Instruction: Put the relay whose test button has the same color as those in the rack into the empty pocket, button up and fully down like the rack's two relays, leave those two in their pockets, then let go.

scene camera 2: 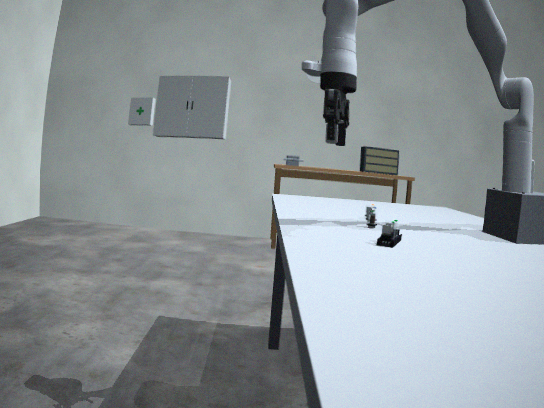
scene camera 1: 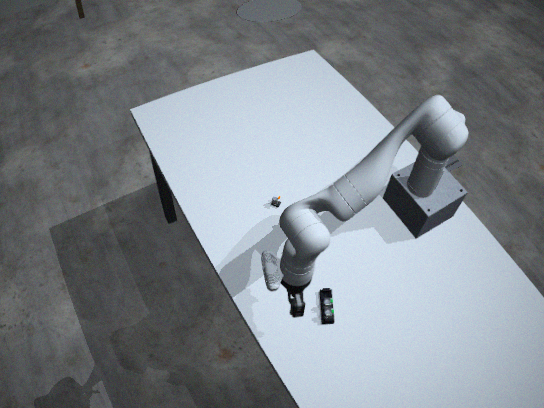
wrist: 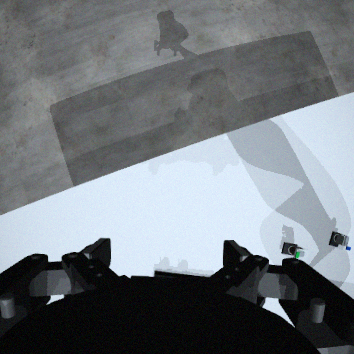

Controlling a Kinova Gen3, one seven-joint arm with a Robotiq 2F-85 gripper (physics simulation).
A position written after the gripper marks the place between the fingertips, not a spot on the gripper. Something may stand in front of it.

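Scene camera 2 gives a view of the gripper [scene camera 2: 336, 144], and the wrist view also has the gripper [wrist: 166, 251] in it.
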